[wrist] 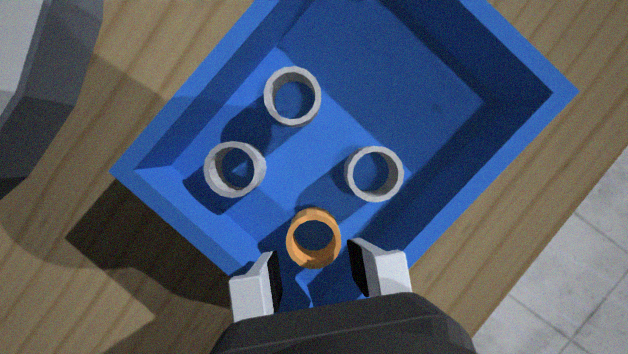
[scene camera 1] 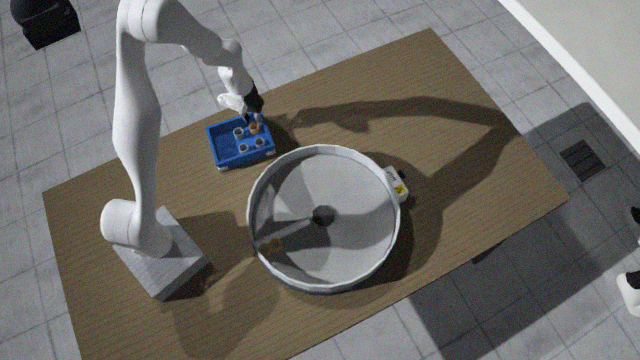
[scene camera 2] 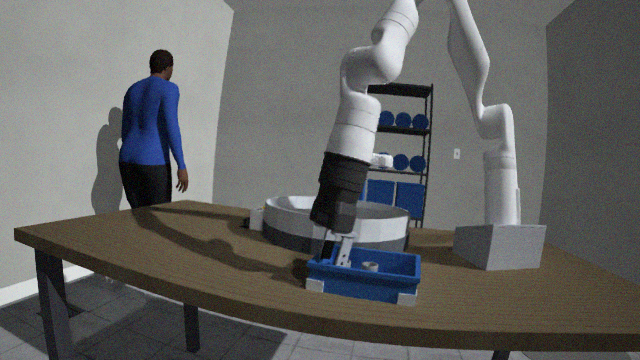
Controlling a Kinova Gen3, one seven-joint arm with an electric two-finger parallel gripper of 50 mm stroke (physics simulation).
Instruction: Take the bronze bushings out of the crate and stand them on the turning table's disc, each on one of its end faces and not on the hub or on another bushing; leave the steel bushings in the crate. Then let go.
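Places are measured from the arm's base along level axes (x ahead, y left, z up), in centimetres.
Pixels of known places: gripper, between the fingertips: (wrist: 315, 265) (scene camera 1: 254, 121) (scene camera 2: 331, 262); arm's base, origin of its link: (scene camera 1: 155, 241) (scene camera 2: 501, 225).
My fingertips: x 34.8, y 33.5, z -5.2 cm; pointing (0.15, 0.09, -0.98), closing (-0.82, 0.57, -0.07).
Observation:
For each thing: its top centre in the pictures, then the offset to it from my fingertips. "spot": a spot on its surface instead.
- bronze bushing, centre of its top: (wrist: 313, 242) (scene camera 1: 253, 126) dx -0.5, dy -0.7, dz -1.4 cm
- blue crate, centre of its top: (wrist: 340, 132) (scene camera 2: 369, 259) (scene camera 1: 239, 136) dx -5.8, dy -4.2, dz +0.5 cm
- turning table's disc, centre of its top: (scene camera 1: 323, 215) dx +11.7, dy -37.6, dz +1.6 cm
- dark hub, centre of its top: (scene camera 1: 323, 215) dx +11.7, dy -37.6, dz +1.6 cm
- pale bar, a spot on its surface: (scene camera 1: 285, 231) spot: dx +0.3, dy -40.1, dz +4.2 cm
- control box, centre of its top: (scene camera 1: 394, 181) (scene camera 2: 262, 209) dx +34.7, dy -33.4, dz +1.3 cm
The bronze bushing (scene camera 1: 254, 128) (wrist: 314, 214) stands upright in the blue crate (scene camera 1: 212, 147) (scene camera 2: 365, 287) (wrist: 565, 92). Three steel bushings (wrist: 212, 172) (wrist: 268, 95) (wrist: 349, 172) also stand in the crate. My gripper (scene camera 1: 252, 120) (scene camera 2: 334, 260) (wrist: 315, 265) is open and low over the crate, with nothing held; in the wrist view its fingertips are to either side of the bronze bushing's lower part. Two more bronze bushings (scene camera 1: 276, 245) (scene camera 1: 264, 249) are side by side in shadow on the turning table's disc (scene camera 1: 360, 190), near its rim and apart from the dark hub (scene camera 1: 323, 215).
The turning table's raised rim (scene camera 1: 325, 289) (scene camera 2: 390, 222) stands close to the crate. A pale bar (scene camera 1: 285, 231) runs from near the hub to the rim, beside the two bushings. A control box (scene camera 1: 397, 185) (scene camera 2: 256, 218) adjoins the rim. A person (scene camera 2: 150, 120) stands beyond the table.

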